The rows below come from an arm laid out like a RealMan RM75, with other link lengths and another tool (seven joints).
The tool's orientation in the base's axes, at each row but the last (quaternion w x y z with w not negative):
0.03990, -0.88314, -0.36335, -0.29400
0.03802, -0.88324, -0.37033, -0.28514
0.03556, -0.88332, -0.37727, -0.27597
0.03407, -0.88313, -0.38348, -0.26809
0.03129, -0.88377, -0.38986, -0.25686
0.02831, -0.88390, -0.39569, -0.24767
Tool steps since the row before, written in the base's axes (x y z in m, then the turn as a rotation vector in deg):
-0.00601, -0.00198, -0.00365, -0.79, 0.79, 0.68
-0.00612, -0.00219, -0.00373, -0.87, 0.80, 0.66
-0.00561, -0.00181, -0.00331, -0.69, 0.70, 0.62
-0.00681, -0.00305, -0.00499, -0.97, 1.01, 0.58
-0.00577, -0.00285, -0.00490, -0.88, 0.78, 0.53
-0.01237, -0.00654, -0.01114, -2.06, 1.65, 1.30
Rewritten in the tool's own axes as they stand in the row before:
-0.00661, -0.00307, -0.00050, 0.42, -1.01, -0.72
-0.00682, -0.00309, -0.00041, 0.37, -1.07, -0.74
-0.00603, -0.00304, -0.00028, 0.38, -0.88, -0.65
-0.00833, -0.00332, 0.00040, 0.41, -1.30, -0.66
-0.00752, -0.00280, 0.00104, 0.28, -1.09, -0.64
-0.01659, -0.00597, 0.00301, 0.57, -2.41, -1.59

